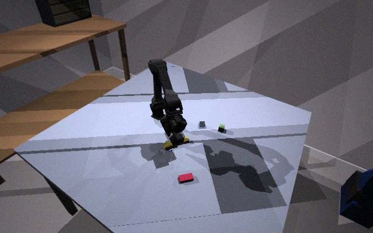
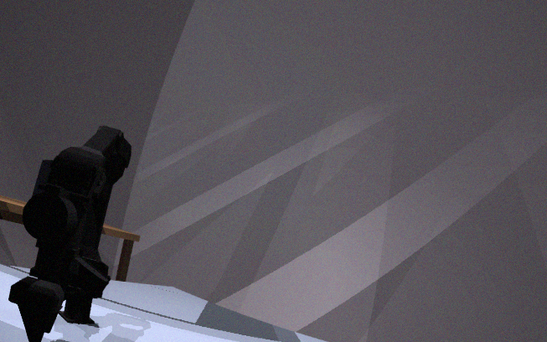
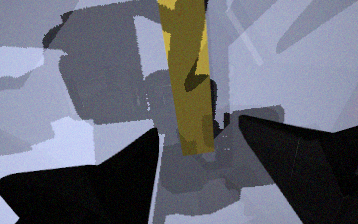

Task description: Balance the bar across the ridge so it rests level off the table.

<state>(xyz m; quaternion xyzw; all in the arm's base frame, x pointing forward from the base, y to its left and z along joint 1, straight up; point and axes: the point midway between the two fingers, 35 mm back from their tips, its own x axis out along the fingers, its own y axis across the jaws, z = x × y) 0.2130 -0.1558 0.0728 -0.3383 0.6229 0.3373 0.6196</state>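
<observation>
Now: gripper tip 3 cm above the yellow bar, 2 cm to the right of it and 2 cm short of it. From my gripper tip the other things lie so: green cube: 27 cm to the left, 18 cm ahead, 2 cm below; then red flat block: 18 cm ahead, 13 cm to the right, 3 cm below.
</observation>
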